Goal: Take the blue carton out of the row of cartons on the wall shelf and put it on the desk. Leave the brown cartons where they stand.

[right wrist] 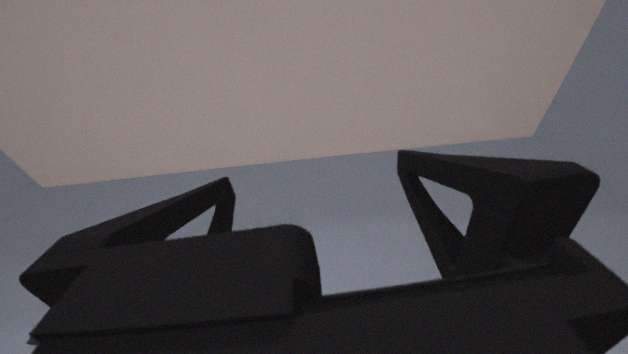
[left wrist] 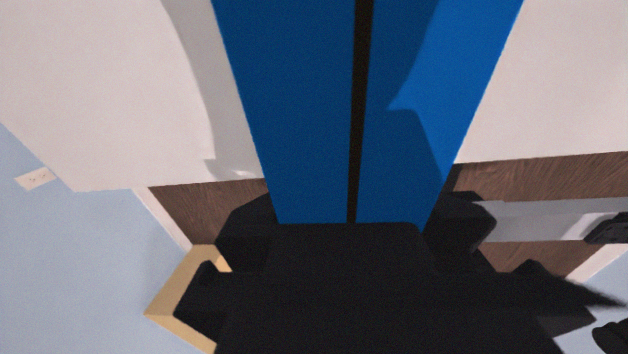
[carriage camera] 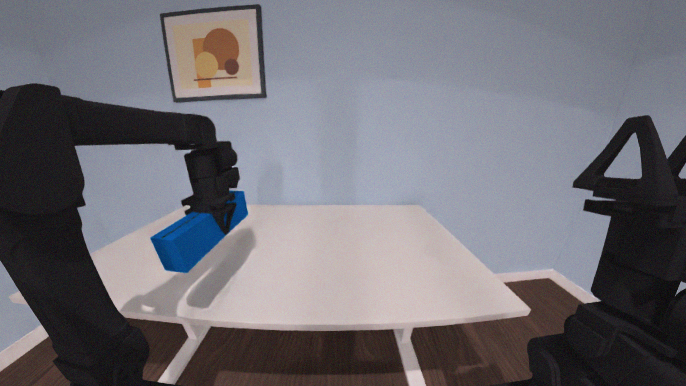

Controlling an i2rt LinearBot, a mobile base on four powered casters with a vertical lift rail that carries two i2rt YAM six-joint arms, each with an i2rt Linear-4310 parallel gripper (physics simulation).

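Places are measured from the left arm's base along level axes (x right, y down, z ahead), in millimetres.
Pixels of known places: left gripper, between the fingertips: (carriage camera: 217, 232); right gripper, between the fingertips: (right wrist: 313, 174) (carriage camera: 674, 119).
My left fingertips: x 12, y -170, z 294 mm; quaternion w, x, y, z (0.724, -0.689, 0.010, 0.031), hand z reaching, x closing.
Behind a point stands the place of what it marks.
The blue carton (carriage camera: 187, 245) @[x 35, y -209, z 177 mm] (left wrist: 310, 100), long with a dark stripe along its upper face, hangs over the left part of the white desk (carriage camera: 360, 260) @[x 407, y 16, z 425 mm] (left wrist: 100, 90) @[x -387, y 16, z 383 mm]. Its shadow lies apart from it on the desk top. My left gripper (carriage camera: 218, 220) @[x 12, y -170, z 294 mm] is shut on the carton from above, near its middle; one finger shows on its near side in the carriage camera, and the other is hidden. My right gripper (carriage camera: 669, 137) (right wrist: 313, 174) @[x 667, y -443, z 42 mm] points upward at the right, open and empty, away from the desk. The wall shelf and the brown cartons do not show.
A framed picture (carriage camera: 213, 92) @[x -369, y -645, z 940 mm] hangs on the blue wall (carriage camera: 450, 125) @[x 976, y -480, z 970 mm] behind the desk. White desk legs (carriage camera: 411, 357) stand on the dark wood floor (carriage camera: 300, 352) @[x 113, y 737, z 502 mm]. A light wooden frame (left wrist: 177, 285) @[x -1364, y 337, z -1030 mm] shows at lower left in the left wrist view.
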